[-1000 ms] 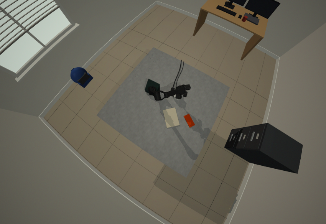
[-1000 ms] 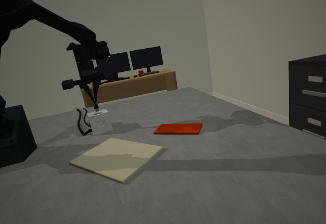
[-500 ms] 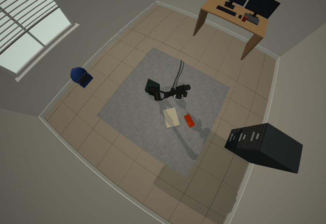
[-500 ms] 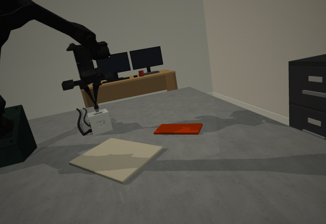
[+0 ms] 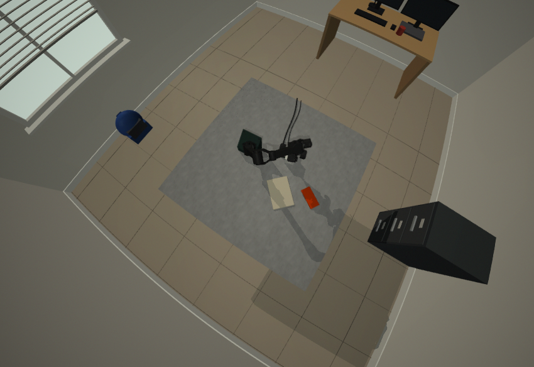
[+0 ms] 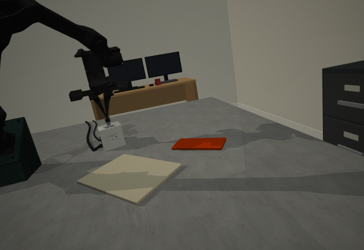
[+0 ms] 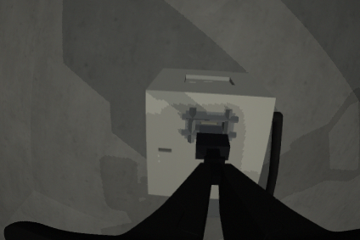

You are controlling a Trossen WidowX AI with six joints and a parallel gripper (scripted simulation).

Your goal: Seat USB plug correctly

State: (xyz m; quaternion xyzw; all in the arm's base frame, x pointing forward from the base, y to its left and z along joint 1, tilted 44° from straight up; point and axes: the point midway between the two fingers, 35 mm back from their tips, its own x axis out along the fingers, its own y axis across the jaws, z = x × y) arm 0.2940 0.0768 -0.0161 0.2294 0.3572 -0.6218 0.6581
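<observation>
Right now my gripper tip is 5 cm above the socket. The rest, counted from my gripper tip: red flat slab: 26 cm ahead, 19 cm to the right, 12 cm below; USB plug: 2 cm below; beige flat board: 5 cm ahead, 25 cm to the right, 12 cm below.
</observation>
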